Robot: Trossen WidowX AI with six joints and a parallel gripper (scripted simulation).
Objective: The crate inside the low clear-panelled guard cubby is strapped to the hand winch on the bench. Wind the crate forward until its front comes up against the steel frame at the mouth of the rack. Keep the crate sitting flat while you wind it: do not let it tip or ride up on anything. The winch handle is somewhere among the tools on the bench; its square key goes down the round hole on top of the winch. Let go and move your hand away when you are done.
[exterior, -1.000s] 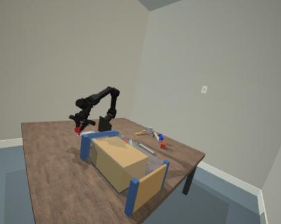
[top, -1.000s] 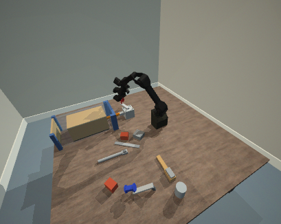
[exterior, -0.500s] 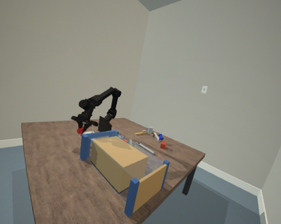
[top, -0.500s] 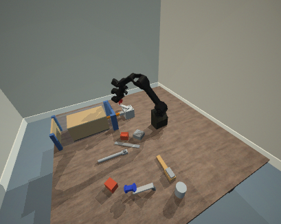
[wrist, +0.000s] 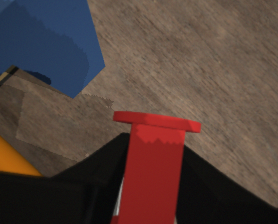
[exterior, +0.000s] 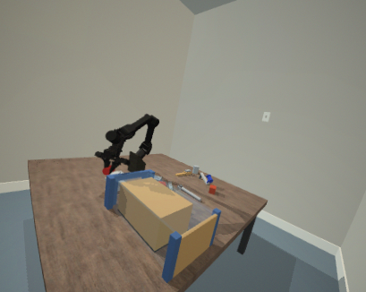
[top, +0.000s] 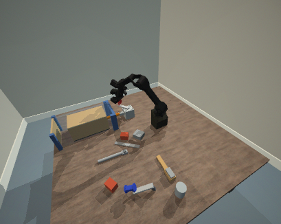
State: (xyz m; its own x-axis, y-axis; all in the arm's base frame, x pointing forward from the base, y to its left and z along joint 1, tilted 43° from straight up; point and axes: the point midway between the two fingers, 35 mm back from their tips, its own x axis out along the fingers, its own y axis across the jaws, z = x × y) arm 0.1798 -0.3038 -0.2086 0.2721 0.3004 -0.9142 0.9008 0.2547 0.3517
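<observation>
My gripper tip is 20 mm past the red-gripped winch handle, 50 mm to the right of it and 30 mm above it. The rest, counted from my gripper tip: blue frame: 110 mm ahead, 80 mm to the left, 30 mm below; red handle knob: 10 mm behind, 10 mm to the left; grey winch: 70 mm behind, 100 mm to the left, 100 mm below.
</observation>
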